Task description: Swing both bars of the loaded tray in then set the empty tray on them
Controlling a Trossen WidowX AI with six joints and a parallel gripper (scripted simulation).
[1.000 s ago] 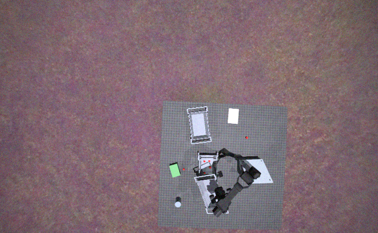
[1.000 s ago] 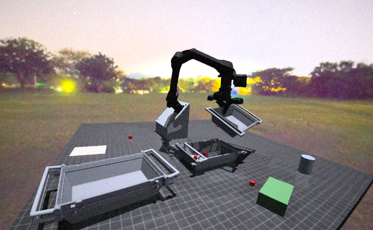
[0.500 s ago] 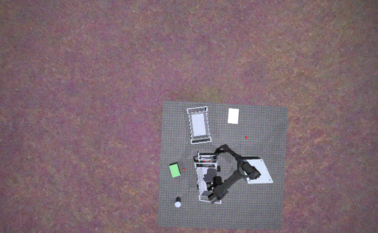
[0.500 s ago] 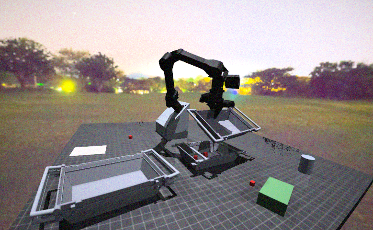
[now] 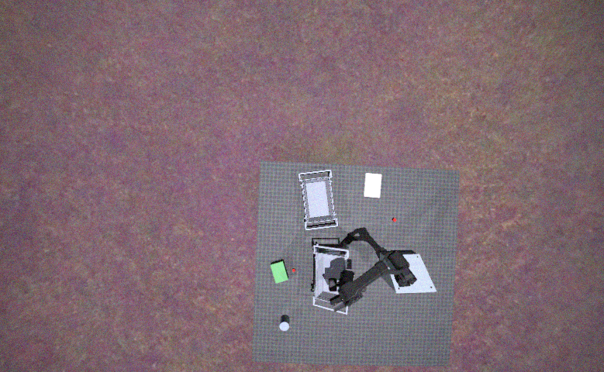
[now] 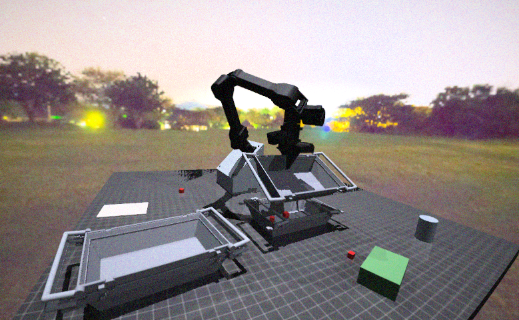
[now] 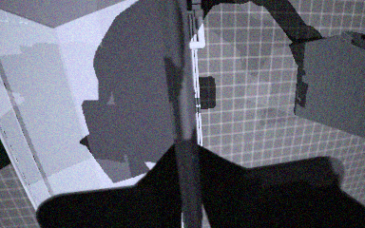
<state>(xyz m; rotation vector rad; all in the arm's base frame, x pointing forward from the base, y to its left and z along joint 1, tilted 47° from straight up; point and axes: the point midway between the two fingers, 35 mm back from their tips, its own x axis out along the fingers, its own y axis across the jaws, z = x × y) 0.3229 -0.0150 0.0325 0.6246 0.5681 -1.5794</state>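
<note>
Right now the grey tray is 8 cm ahead of my gripper tip and 1 cm to the right of it. From my gripper tip the other things lie so: grey cylinder 36 cm ahead, 32 cm to the left, 14 cm below; then white slab 50 cm to the right, 25 cm behind, 18 cm below; then green block 37 cm ahead, 16 cm below.
</note>
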